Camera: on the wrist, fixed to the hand. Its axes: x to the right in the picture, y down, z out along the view.
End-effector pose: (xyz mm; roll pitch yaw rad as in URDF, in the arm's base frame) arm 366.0 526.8 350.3 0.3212 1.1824 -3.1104
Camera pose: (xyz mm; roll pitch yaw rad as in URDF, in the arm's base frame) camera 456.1 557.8 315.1 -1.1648 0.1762 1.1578
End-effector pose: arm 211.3 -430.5 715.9 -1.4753 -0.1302 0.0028
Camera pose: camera 203.3 -519.3 764.5 0.5377 -1.2905 -2.0321
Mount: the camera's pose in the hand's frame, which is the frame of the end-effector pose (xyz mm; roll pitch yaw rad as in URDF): -1.9 -57.5 -83.7 0.0573 0.1545 -1.5688
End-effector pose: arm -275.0 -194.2 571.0 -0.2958 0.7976 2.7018
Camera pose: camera -199.0 -142.2 528.1 -0.7457 -0.0971 1.2338
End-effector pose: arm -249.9 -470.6 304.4 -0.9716 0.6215 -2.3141
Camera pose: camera -323.7 -400.9 305.7 -0.7521 -0.6331 2.9553
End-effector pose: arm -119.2 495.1 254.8 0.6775 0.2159 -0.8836
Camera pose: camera -128.2 518.2 156.3 -0.2559 0.8075 -2.6827
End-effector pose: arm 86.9 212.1 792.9 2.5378 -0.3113 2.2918
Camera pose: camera 24.2 139.8 826.8 2.8547 0.4256 -2.5693
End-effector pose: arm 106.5 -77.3 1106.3 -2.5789 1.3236 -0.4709
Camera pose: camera 195.6 -118.2 1133.0 -1.7017 -0.1596 0.3976
